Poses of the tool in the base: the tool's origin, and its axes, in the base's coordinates. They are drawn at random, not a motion.
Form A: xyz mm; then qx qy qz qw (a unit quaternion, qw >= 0).
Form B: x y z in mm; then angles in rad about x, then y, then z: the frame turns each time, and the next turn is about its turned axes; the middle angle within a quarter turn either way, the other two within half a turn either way. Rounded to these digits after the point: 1 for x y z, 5 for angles.
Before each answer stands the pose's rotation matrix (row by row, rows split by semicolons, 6 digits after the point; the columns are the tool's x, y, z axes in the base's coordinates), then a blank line. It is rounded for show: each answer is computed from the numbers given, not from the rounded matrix.
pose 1, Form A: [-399.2 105.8 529.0 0.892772 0.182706 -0.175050 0.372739]
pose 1, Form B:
0.871952 0.456725 -0.176356; 0.195734 -0.655368 -0.729507; -0.448763 0.601576 -0.660846

[-399.2 105.8 529.0 2.30685 -0.17728 -0.48250]
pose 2, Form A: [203.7 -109.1 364.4 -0.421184 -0.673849 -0.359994 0.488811]
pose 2, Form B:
-0.167336 0.919567 -0.355522; 0.215691 0.386017 0.896922; 0.962017 0.073404 -0.262936

[203.7 -109.1 364.4 -1.85596 -0.36347 -1.75080]
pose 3, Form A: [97.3 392.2 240.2 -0.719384 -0.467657 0.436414 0.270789]
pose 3, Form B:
0.181680 0.436498 -0.881171; 0.909202 -0.415941 -0.018582; -0.374626 -0.797786 -0.472432

[97.3 392.2 240.2 3.10228 -1.07833 -1.17638]
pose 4, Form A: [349.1 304.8 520.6 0.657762 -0.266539 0.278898 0.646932]
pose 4, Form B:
0.702345 -0.711495 0.022032; 0.010218 -0.020871 -0.999730; 0.711763 0.702381 -0.007389

[349.1 304.8 520.6 1.57819 0.02203 0.79187]
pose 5, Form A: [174.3 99.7 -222.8 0.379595 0.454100 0.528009 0.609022]
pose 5, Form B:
0.030000 -0.298390 0.953972; 0.987886 0.154229 0.017174; -0.152255 0.941901 0.299402

[174.3 99.7 -222.8 -0.05730 1.26621 1.47059]
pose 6, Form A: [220.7 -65.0 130.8 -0.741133 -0.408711 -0.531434 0.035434]
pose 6, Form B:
0.101067 0.643480 0.758762; 0.568156 -0.663400 0.486928; 0.816691 0.381883 -0.432645

[220.7 -65.0 130.8 -2.29723 0.86141 -1.41501]
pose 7, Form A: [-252.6 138.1 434.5 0.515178 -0.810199 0.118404 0.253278]
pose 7, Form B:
-0.340884 -0.894772 -0.288413; -0.774815 0.441144 -0.452828; 0.532409 0.069105 -0.843662

[-252.6 138.1 434.5 2.64899 -0.29257 1.93479]
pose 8, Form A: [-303.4 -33.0 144.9 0.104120 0.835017 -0.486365 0.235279]
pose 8, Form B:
-0.867606 0.402746 0.291643; -0.054979 0.505217 -0.861239; -0.494204 -0.763250 -0.416187

[-303.4 -33.0 144.9 2.02095 0.29594 -2.70699]
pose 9, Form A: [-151.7 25.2 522.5 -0.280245 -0.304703 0.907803 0.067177]
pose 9, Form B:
-0.833900 0.048816 -0.549752; 0.292750 -0.805287 -0.515568; -0.467876 -0.590873 0.657238

[-151.7 25.2 522.5 0.66519 -0.58207 -3.08312]
